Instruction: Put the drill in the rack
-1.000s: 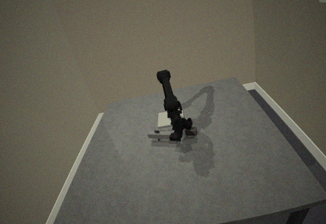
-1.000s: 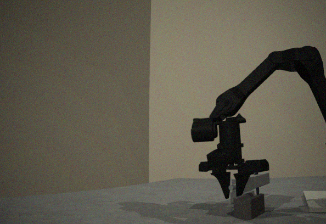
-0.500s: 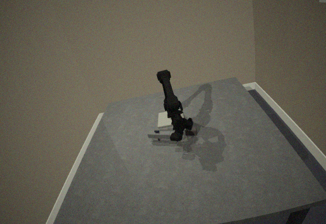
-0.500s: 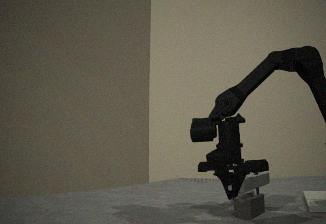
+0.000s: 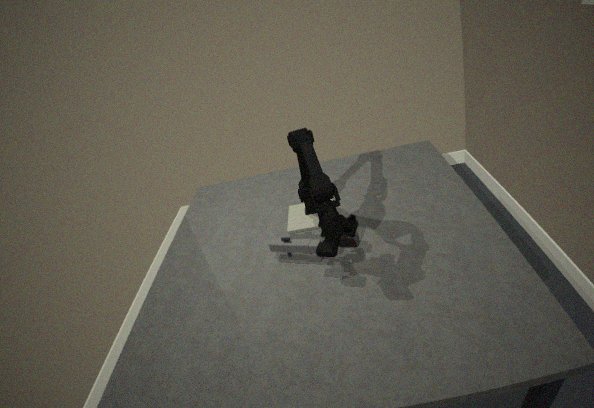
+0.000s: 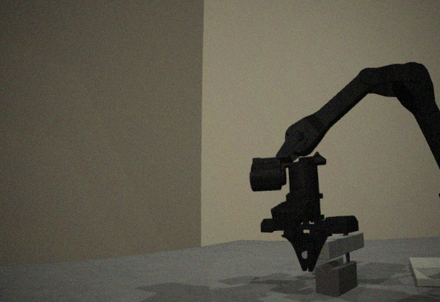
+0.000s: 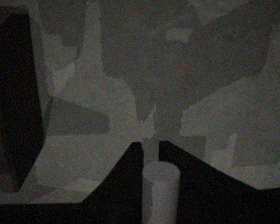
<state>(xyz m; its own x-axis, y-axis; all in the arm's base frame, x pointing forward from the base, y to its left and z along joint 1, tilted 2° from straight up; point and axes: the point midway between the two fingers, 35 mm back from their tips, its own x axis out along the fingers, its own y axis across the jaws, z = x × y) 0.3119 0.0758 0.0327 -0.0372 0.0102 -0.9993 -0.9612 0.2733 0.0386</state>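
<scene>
The drill is 10 mm behind my gripper tip, 50 mm to the right of it and 30 mm above it. Also, from my gripper tip: grey fixture (40 mm behind, 130 mm to the right, 30 mm above); then small dark key (50 mm behind, 160 mm to the right, 30 mm above); then dark rack (60 mm behind, 50 mm to the left).
</scene>
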